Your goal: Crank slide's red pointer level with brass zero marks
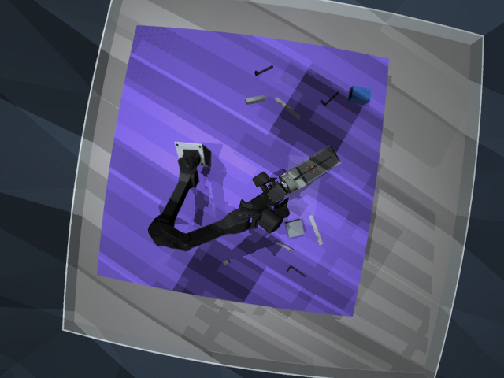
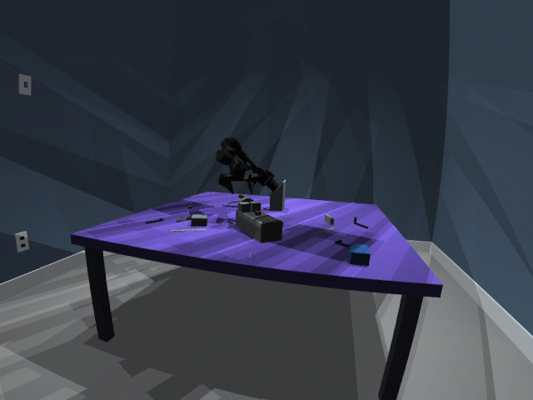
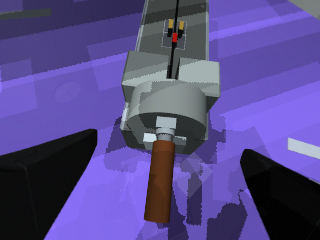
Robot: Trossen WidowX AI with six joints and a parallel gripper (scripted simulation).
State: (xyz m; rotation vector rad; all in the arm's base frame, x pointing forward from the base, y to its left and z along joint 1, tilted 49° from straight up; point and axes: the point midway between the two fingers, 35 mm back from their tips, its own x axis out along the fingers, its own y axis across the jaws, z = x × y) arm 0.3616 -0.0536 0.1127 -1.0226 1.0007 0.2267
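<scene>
Right now the brown crank handle is 2 cm behind my gripper tip, 1 cm to the right of it and 2 cm below it. Also, from my gripper tip: dark L-shaped key 10 cm ahead, 38 cm to the right, 14 cm below; then red pointer 12 cm ahead, 8 cm to the left, 6 cm below; then grey block 9 cm ahead, 18 cm to the right, 12 cm below.
</scene>
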